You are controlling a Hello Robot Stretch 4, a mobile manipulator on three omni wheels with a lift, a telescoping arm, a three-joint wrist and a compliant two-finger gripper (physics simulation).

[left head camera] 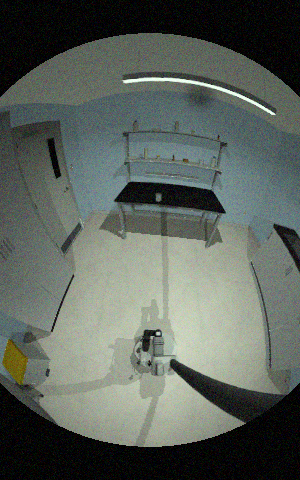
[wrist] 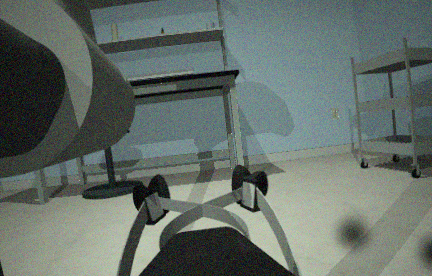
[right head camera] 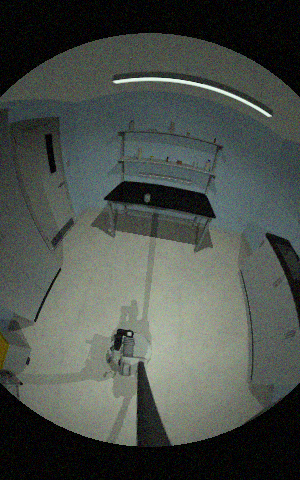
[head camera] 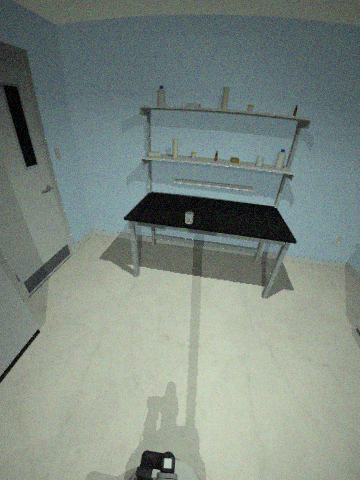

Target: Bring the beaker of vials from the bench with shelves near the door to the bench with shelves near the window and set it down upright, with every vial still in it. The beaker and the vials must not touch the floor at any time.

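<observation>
The beaker (head camera: 189,217) (left head camera: 158,197) (right head camera: 147,198) is small and pale and stands upright near the front edge of the black-topped bench (head camera: 240,220) (left head camera: 195,199) (right head camera: 180,199) with shelves, near the door. The vials in it are too small to make out. My gripper (wrist: 200,185) is open and empty over the floor, far from the beaker. A second bench (wrist: 200,78) with shelves shows in the wrist view, beyond the gripper. The window does not show in the wrist view.
The door (head camera: 45,225) (left head camera: 46,195) is left of the beaker's bench. Tall cabinets (left head camera: 30,280) (right head camera: 267,305) stand at left and right. A yellow-topped box (left head camera: 15,361) is at lower left. A stool base (wrist: 107,191) and a wheeled cart (wrist: 411,110) show in the wrist view.
</observation>
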